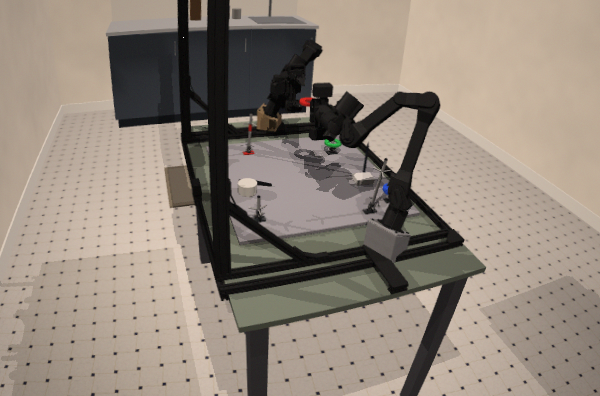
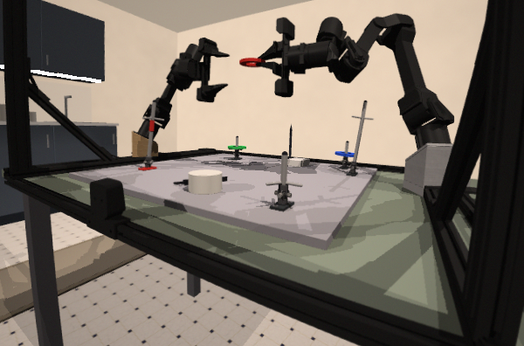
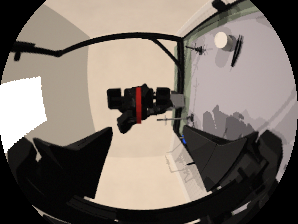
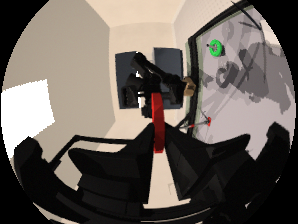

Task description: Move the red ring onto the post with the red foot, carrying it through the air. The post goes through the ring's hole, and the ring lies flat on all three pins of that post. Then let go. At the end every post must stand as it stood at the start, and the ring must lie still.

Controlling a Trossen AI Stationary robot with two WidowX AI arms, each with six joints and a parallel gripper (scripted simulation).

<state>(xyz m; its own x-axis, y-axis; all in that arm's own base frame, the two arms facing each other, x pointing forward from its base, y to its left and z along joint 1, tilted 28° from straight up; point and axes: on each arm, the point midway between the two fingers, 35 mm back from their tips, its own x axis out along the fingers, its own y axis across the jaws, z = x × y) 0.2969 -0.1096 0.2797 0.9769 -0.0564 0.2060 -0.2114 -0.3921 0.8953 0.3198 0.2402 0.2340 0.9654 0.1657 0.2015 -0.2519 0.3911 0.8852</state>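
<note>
The red ring is 4 cm to the left of my right hand. From my right hand the other things lie so: small white block (29 cm below, 21 cm ahead, 3 cm to the right); tall grey post (23 cm to the right, 19 cm below, 13 cm ahead); short grey post (25 cm below, 24 cm behind, 14 cm to the right).
</note>
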